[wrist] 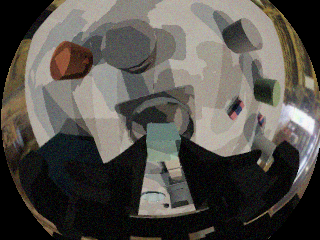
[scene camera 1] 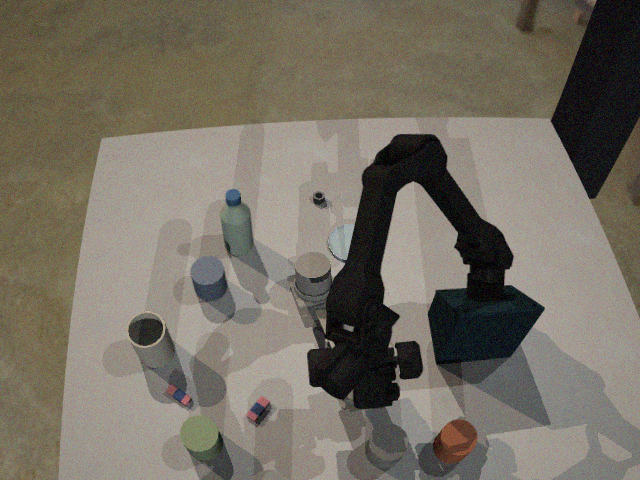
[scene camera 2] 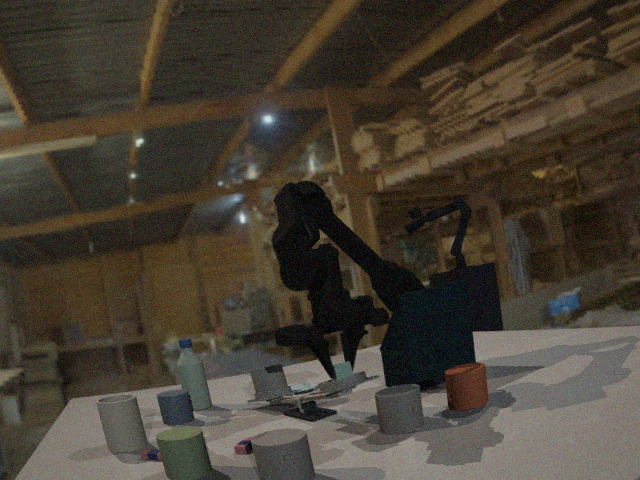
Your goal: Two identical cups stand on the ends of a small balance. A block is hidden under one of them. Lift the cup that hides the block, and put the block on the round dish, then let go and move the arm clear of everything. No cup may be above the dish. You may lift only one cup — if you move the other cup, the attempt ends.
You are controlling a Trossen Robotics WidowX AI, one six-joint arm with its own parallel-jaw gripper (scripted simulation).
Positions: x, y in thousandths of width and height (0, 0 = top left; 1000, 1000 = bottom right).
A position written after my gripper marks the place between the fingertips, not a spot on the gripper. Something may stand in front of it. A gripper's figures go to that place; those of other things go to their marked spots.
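Scene:
My gripper (wrist: 505, 577) is 10 cm from the lens. There is a pale green block (wrist: 511, 585) as well, and that block is 8 cm from the lens, while a grey cup (wrist: 408, 190) is 13 cm from the lens. Taking the marked spots on the grey cup and the pale green block, I find them 11 cm apart.

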